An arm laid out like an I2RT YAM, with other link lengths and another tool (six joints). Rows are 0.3 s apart.
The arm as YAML. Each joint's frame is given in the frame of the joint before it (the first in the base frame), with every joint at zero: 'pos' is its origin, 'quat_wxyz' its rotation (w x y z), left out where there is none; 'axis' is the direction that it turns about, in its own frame. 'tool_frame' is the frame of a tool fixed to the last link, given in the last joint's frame.
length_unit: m
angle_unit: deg
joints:
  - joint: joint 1
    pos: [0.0, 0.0, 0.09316]
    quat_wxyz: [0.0, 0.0, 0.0, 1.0]
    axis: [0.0, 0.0, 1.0]
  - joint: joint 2
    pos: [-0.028, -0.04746, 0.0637]
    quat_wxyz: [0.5, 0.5, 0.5, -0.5]
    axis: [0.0, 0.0, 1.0]
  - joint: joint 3
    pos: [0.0, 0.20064, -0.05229]
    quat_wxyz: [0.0, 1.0, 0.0, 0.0]
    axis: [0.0, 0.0, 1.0]
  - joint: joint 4
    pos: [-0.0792, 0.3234, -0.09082]
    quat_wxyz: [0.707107, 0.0, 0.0, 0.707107]
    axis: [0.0, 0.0, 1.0]
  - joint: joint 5
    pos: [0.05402, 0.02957, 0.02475]
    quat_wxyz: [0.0, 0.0, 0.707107, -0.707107]
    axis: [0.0, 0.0, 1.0]
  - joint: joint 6
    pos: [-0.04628, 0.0, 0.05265]
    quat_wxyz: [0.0, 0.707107, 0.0, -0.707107]
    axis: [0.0, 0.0, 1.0]
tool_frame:
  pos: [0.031, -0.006, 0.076]
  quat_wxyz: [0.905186, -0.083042, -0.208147, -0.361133]
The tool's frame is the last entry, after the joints.
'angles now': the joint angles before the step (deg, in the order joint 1, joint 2, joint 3, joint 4, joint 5, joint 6). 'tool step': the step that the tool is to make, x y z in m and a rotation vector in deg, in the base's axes. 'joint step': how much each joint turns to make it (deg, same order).
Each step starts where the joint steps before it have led.
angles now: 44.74, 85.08, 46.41, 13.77, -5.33, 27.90
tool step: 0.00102, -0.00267, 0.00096, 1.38, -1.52, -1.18
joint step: 0.00, -0.35, -1.27, 3.01, 1.11, 0.40
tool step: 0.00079, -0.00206, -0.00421, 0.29, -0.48, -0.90
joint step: 0.00, 0.43, -0.71, 1.70, 0.88, 0.22
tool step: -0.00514, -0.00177, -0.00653, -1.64, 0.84, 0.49
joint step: 0.25, -0.58, -0.83, -1.54, 0.00, -0.62
